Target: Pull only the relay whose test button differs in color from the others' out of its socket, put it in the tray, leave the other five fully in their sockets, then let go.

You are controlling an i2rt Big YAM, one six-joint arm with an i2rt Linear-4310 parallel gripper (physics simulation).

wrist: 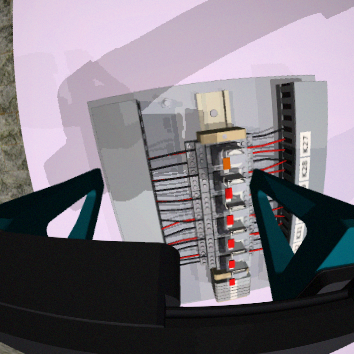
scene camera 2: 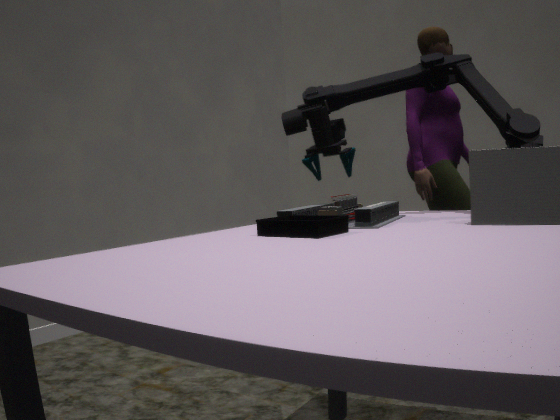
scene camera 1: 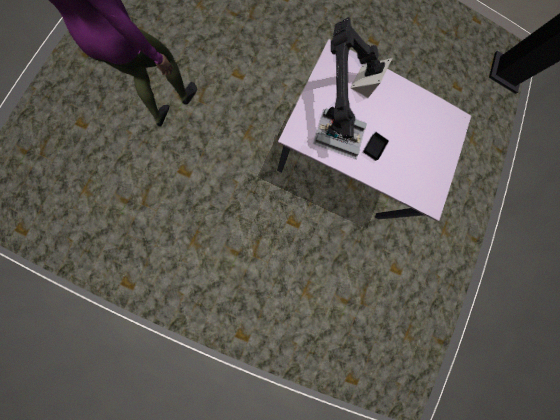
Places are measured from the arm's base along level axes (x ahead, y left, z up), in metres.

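Pixels of known places: gripper, fingertip midpoint: (wrist: 176,176) (scene camera 2: 334,178) (scene camera 1: 330,128); arm's base at its link origin: (scene camera 2: 530,177) (scene camera 1: 374,70).
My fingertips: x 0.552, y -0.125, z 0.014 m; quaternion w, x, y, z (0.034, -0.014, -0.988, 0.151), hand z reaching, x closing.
Ahead of a thing's pixels: the offset from my fingertips to its top centre. "spot": to the spot under its first point. Level surfaces: height alone.
My gripper (scene camera 2: 335,178) (wrist: 176,176) is open and empty, with teal fingers apart above the relay panel (scene camera 1: 337,146) (wrist: 117,195). The relay with the orange test button @[dx -0.053, dy +0.004, dz -0.045 m] (wrist: 226,163) sits in its socket at the far end of the row, beside the tan end stop. The relays with red buttons, such as the relay next to it @[dx -0.056, dy +0.032, dz -0.045 m] (wrist: 228,194), stand in line below it in the wrist view. The row lies nearer my right finger in the wrist view, and that finger covers part of the wiring. The black tray @[dx -0.088, dy +0.350, dz -0.079 m] (scene camera 1: 376,146) (scene camera 2: 300,228) stands beside the panel; no relay shows in it.
Grey wire ducts @[spot: dx +0.044, dy +0.020, dz -0.071 m] (wrist: 127,175) @[dx -0.159, dy +0.078, dz -0.071 m] (wrist: 312,115) run along both sides of the relay row, with red and black wires between. A pale upright board (scene camera 1: 371,75) (scene camera 2: 515,185) stands near the arm's base on the pink table @[dz -0.114 m] (scene camera 1: 420,135) (scene camera 2: 280,290). A person (scene camera 1: 107,42) (scene camera 2: 435,125) stands beyond the table.
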